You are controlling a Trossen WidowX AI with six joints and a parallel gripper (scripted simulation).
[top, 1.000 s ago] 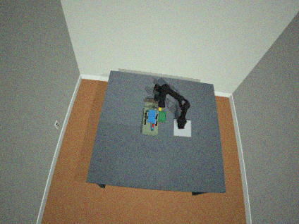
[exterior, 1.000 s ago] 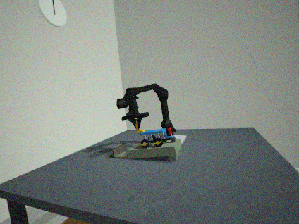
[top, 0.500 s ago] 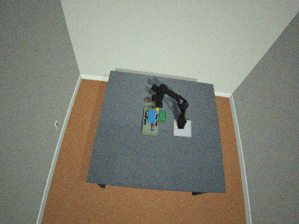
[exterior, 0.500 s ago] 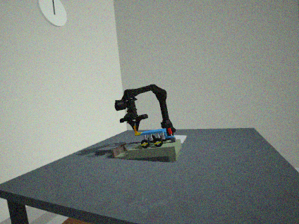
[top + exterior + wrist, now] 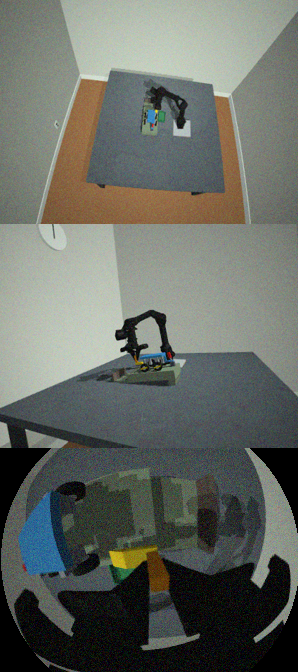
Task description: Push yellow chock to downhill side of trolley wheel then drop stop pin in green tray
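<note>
The red-headed stop pin lies 60 mm ahead of my gripper tip, 240 mm to the left of it and 20 mm above it. The rest, counted from my gripper tip: yellow chock (20 mm to the left, 10 mm below); then green tray (60 mm behind, 60 mm to the left, 110 mm below); then ramp lip (40 mm ahead, 120 mm to the right, 80 mm below).
</note>
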